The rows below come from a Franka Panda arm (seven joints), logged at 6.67 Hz.
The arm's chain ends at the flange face. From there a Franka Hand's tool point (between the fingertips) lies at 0.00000 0.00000 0.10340 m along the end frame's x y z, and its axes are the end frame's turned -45 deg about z.
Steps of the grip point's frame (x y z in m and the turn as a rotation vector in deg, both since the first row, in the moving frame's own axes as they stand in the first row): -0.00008, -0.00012, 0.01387, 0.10, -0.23, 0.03; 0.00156, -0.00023, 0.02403, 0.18, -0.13, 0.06; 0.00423, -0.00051, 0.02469, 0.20, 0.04, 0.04; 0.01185, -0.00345, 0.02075, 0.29, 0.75, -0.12; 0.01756, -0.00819, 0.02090, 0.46, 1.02, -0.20; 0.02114, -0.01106, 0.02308, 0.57, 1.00, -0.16; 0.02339, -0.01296, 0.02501, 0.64, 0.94, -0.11; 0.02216, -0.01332, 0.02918, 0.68, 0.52, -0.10; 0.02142, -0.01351, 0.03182, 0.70, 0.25, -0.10
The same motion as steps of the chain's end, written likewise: 0.00028, -0.00019, 0.01387, -0.09, -0.23, 0.03; 0.00134, -0.00120, 0.02403, 0.04, -0.22, 0.06; 0.00283, -0.00305, 0.02469, 0.17, -0.11, 0.04; 0.00535, -0.00949, 0.02076, 0.74, 0.33, -0.12; 0.00591, -0.01632, 0.02092, 1.05, 0.40, -0.20; 0.00658, -0.02076, 0.02310, 1.11, 0.30, -0.16; 0.00699, -0.02369, 0.02503, 1.12, 0.21, -0.11; 0.00646, -0.02356, 0.02919, 0.85, -0.11, -0.10; 0.00617, -0.02349, 0.03183, 0.67, -0.32, -0.10
